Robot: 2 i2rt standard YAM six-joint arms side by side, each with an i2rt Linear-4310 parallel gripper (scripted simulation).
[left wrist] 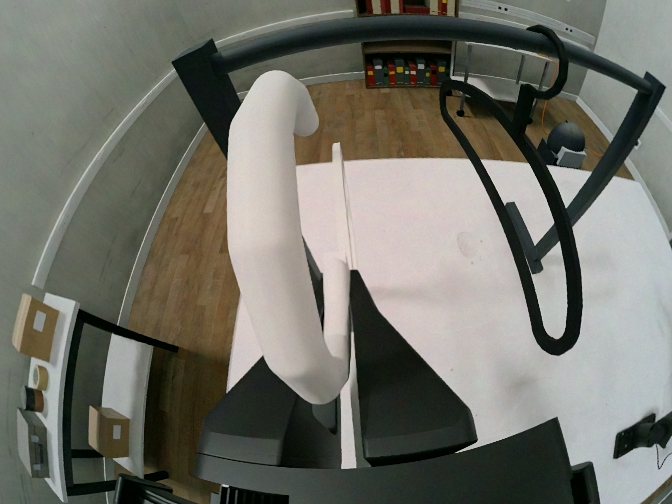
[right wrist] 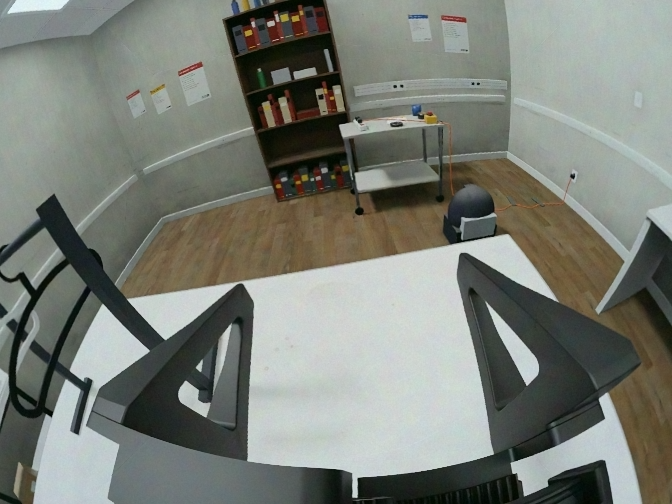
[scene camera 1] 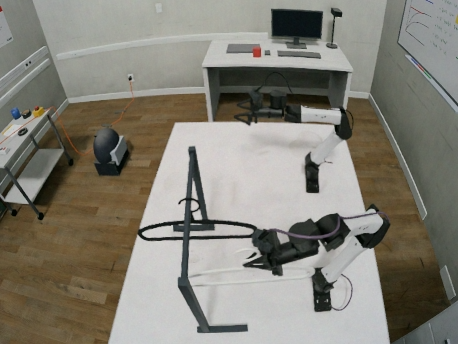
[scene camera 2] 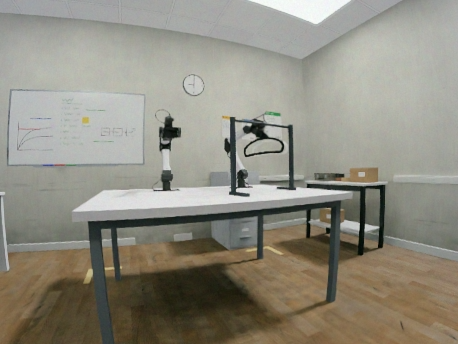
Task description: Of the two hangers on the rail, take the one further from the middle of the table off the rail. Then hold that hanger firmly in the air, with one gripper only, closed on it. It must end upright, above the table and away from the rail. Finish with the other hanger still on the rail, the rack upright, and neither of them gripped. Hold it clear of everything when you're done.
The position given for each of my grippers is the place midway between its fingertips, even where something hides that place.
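Note:
I can see my left gripper (left wrist: 342, 281) and my right gripper (right wrist: 349, 280). A rack (scene camera 1: 183, 283) is here with them, and I find the rack in the left wrist view too (left wrist: 203, 70). There is also a black hanger (left wrist: 516, 126), as well as a white hanger (left wrist: 265, 244).

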